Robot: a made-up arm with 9 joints. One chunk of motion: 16 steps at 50 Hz.
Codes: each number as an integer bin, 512 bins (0 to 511) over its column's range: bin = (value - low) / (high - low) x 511, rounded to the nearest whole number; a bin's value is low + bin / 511 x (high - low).
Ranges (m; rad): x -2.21..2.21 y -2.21..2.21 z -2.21..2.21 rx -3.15..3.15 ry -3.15..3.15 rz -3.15..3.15
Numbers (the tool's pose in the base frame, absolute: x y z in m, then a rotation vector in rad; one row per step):
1: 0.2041 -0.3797 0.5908 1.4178 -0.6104 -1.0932
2: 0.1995 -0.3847 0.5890 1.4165 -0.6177 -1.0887
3: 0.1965 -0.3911 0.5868 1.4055 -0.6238 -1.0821
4: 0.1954 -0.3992 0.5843 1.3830 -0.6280 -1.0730
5: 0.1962 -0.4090 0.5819 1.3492 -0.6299 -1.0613
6: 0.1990 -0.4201 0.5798 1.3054 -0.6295 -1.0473
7: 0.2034 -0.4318 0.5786 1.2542 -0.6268 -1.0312
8: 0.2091 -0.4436 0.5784 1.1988 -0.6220 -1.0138
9: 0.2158 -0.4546 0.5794 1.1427 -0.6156 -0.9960
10: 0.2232 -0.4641 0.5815 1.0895 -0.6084 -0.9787
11: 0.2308 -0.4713 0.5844 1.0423 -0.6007 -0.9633
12: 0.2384 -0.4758 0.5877 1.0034 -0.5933 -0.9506
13: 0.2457 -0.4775 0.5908 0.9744 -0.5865 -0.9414
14: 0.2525 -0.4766 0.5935 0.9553 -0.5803 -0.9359
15: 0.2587 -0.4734 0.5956 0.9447 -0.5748 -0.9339
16: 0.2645 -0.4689 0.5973 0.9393 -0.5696 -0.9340
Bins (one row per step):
1: 279 212 324 370 206 167
2: 279 211 324 370 205 167
3: 278 210 323 370 205 168
4: 278 209 323 368 205 168
5: 278 208 323 365 204 169
6: 279 207 323 361 204 171
7: 279 206 322 357 205 172
8: 280 204 322 353 205 173
9: 280 203 322 348 206 175
10: 281 202 323 344 206 176
11: 282 201 323 340 207 177
12: 283 200 323 337 207 178
13: 284 200 324 335 208 179
14: 285 200 324 333 208 180
15: 285 201 324 332 209 180
16: 286 201 325 332 209 180

